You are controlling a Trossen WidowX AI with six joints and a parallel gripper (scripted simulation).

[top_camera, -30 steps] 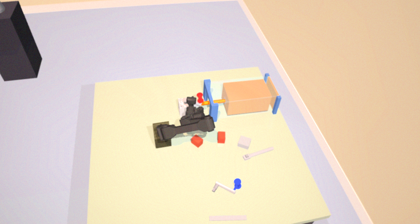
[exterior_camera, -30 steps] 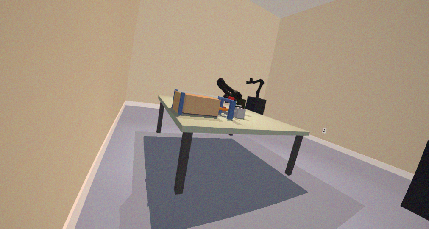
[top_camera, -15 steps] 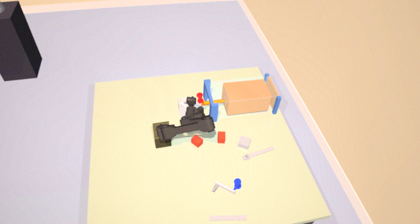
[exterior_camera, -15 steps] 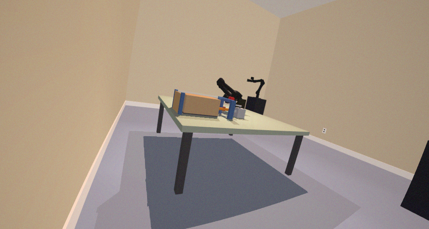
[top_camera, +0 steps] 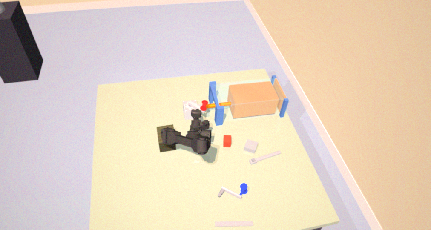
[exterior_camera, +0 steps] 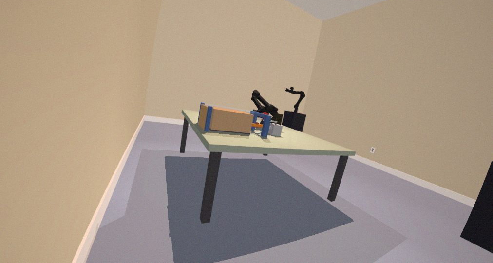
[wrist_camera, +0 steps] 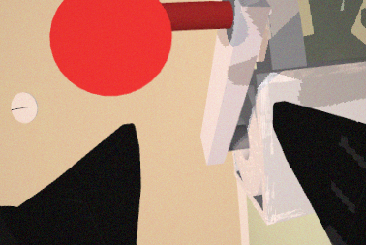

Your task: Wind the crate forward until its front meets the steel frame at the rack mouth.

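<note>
Right now my gripper tip is 50 mm to the right of the red-knobbed handle, 10 mm short of it and 10 mm above it. From my gripper tip the other things lie so: winch 90 mm to the left, 90 mm below, 50 mm behind; then red spool grip 40 mm ahead, 20 mm to the left, 10 mm above; then blue steel frame 130 mm ahead, 100 mm to the left, 20 mm below.
</note>
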